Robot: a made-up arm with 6 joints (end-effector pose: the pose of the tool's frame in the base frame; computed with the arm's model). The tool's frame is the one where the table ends. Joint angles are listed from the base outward.
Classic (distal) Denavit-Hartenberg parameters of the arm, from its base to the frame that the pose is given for. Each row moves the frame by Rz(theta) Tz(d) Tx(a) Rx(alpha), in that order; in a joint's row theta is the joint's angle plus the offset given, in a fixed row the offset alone. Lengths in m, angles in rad.
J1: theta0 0; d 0.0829; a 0; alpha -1.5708
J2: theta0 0.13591; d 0; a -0.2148; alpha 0
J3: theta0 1.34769; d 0; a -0.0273; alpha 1.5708
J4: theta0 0; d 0.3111; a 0; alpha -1.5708
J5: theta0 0; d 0; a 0.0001; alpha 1.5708
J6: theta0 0; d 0.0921; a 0; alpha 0
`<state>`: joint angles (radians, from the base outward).
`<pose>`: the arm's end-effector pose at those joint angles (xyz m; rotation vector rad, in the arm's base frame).
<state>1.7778 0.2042 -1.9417 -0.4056 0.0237 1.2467</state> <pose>0.0683 -0.3210 0.5385 0.1531 -0.2748 2.6048</pose>
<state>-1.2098 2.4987 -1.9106 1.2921 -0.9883 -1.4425</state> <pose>0.1175 -0.5205 0.0559 1.5452 1.3458 -1.8493</pose>
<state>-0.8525 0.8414 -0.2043 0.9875 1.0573 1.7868</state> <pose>0.1655 -0.0875 0.0604 -2.5532 0.0390 -1.0003</pose>
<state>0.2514 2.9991 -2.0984 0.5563 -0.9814 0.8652</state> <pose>0.5241 0.0929 -0.1156 1.0212 1.1615 0.8284</pose>
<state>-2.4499 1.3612 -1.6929 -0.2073 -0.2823 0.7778</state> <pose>-0.2492 -0.2132 0.5074 0.9990 0.1183 -1.7104</pose>
